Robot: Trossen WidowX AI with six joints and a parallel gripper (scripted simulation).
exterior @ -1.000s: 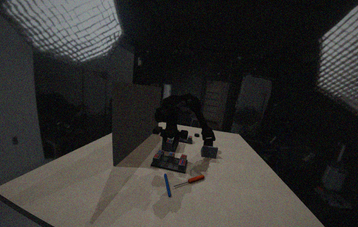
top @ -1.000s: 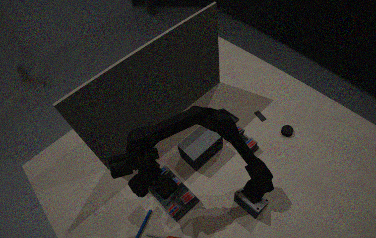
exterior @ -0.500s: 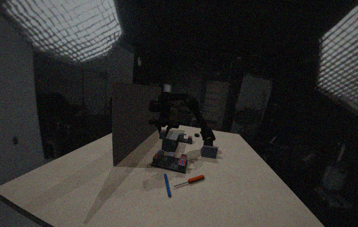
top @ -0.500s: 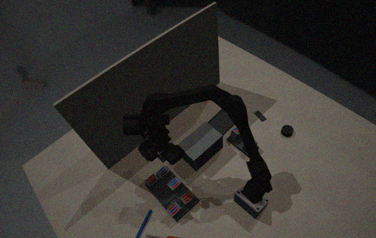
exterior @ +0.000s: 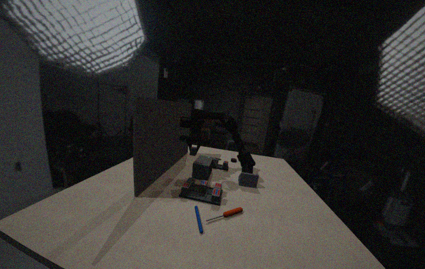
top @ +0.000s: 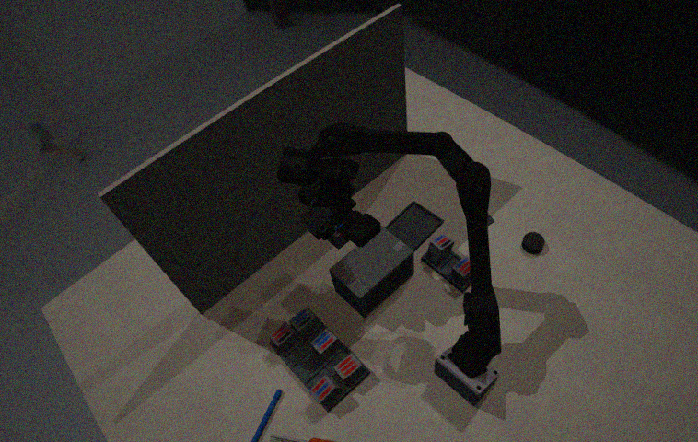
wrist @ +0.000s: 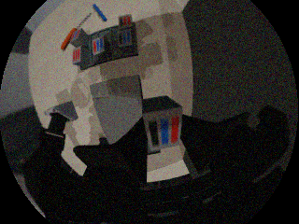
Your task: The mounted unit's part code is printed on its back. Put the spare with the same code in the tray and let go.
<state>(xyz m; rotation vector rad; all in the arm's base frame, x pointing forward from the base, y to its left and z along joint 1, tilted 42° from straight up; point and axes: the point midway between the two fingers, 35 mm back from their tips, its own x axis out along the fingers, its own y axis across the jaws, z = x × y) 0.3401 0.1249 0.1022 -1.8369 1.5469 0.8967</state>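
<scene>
Right now the flat grey tray is 190 mm to the right of my gripper tip, 140 mm below it and 10 mm behind it. From my gripper tip the other things lie so: dark wall panel 170 mm ahead, 80 mm above; blue pen 350 mm to the left, 170 mm behind, 140 mm below; mounted unit 90 mm below, 70 mm behind, 10 mm to the right.
</scene>
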